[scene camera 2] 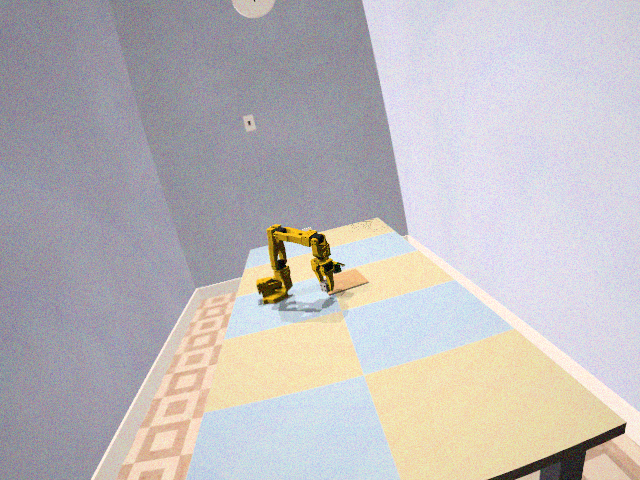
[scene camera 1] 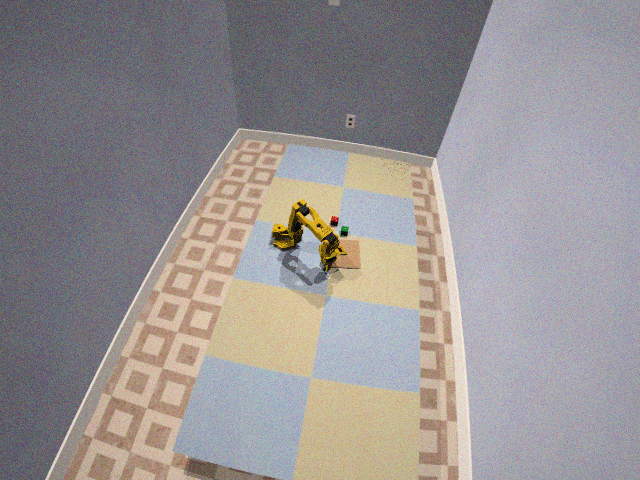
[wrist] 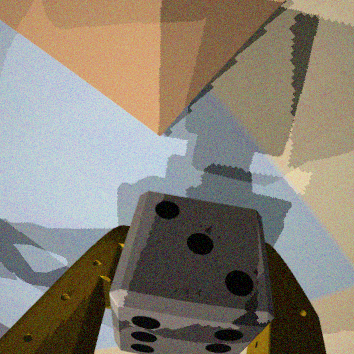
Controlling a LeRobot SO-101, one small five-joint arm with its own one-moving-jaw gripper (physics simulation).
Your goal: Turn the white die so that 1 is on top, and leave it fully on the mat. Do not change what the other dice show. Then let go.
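Frame: origin at the arm's base, x ahead, y left, z up, level; millimetres.
Seen in the pictures: hand at its tool point: [scene camera 2: 324, 286] [scene camera 1: 322, 262] [wrist: 132, 244]; arm's base at its link origin: [scene camera 2: 281, 295] [scene camera 1: 290, 240].
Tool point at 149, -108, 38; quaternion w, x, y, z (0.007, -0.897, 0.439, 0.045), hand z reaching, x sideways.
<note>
Offsets run from my tool point to a thing's top centre, as dx, dy, dz. Level surfaces: height alone.
The white die @[+9, -13, +22] [wrist: 197, 250] [scene camera 2: 324, 285] is held between the two jaws of my gripper [wrist: 195, 240] [scene camera 1: 327, 267] [scene camera 2: 327, 289], which press on its two sides. In the wrist view its face with 3 pips is turned to the camera; a lower face with several pips is partly cut off. The die looks slightly raised, over the blue square beside the mat's near corner. The tan mat @[+69, +88, -34] [scene camera 1: 352, 254] [scene camera 2: 352, 279] [wrist: 115, 60] lies just beyond the die. The faces against the jaws and underneath are hidden. In scene camera 1 the die is too small to make out.
A green die @[+64, +197, -8] [scene camera 1: 344, 230] stands just behind the mat, and a red die @[+15, +244, -8] [scene camera 1: 334, 220] stands farther back and left. The arm's yellow base [scene camera 1: 283, 237] [scene camera 2: 272, 290] is to the left. The table @[dz -38] [scene camera 1: 367, 341] [scene camera 2: 413, 330] has blue and yellow squares.
</note>
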